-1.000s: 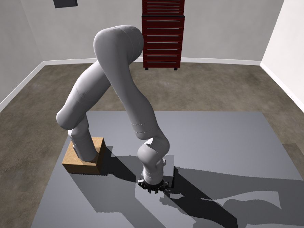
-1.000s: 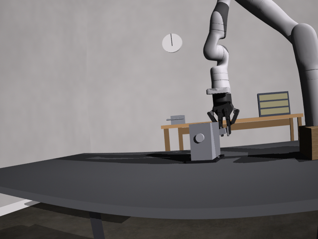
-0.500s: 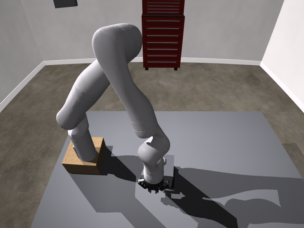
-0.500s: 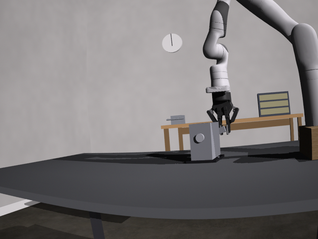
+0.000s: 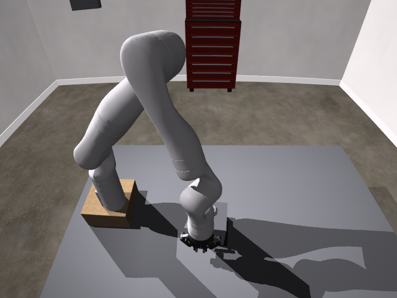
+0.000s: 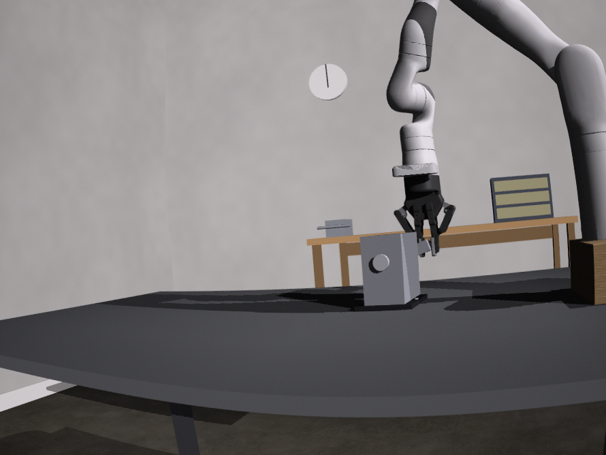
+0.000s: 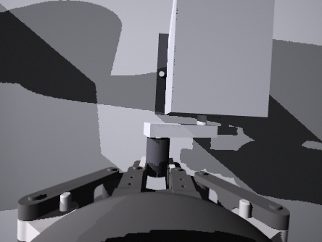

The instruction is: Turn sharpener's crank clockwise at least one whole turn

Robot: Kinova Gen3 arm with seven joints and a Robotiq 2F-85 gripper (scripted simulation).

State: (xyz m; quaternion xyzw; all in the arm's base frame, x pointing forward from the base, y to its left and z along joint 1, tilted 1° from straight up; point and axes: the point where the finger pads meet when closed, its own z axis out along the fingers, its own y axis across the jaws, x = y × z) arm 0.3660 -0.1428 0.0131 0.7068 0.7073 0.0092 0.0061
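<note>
Now: hand 20 mm to the right of the sharpener crank and 10 mm short of it. The rest, counted from my hand: crank knob 20 mm to the left.
</note>
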